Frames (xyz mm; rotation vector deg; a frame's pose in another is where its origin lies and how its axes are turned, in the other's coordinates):
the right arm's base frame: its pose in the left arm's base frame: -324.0 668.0 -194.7 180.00 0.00 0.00
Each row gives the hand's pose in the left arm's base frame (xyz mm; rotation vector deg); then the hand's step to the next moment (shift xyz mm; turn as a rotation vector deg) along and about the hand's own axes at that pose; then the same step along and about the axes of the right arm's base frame.
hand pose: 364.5 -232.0 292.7 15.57 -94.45 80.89
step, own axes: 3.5 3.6 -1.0 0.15 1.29 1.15
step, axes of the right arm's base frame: -3.9 -3.3 -0.1 -1.51 0.53 0.66
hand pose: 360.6 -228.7 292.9 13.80 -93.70 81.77
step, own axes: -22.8 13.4 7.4 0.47 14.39 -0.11
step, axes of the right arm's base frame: 0.1 11.5 25.0 -9.77 -4.72 9.47
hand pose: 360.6 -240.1 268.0 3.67 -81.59 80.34
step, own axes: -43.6 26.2 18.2 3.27 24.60 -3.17
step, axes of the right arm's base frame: -10.7 31.9 42.3 -15.89 -11.75 15.34
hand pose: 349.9 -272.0 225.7 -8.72 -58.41 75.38
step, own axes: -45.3 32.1 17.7 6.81 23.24 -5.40
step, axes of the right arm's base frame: -31.2 36.1 33.5 -13.70 -15.30 13.93
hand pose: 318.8 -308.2 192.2 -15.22 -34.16 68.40
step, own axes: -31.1 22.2 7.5 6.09 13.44 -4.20
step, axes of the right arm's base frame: -29.2 21.6 14.0 -6.80 -10.96 8.31
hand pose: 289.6 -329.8 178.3 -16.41 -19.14 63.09
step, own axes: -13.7 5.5 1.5 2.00 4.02 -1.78
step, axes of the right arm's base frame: -10.7 9.9 2.4 -1.75 -3.41 2.94
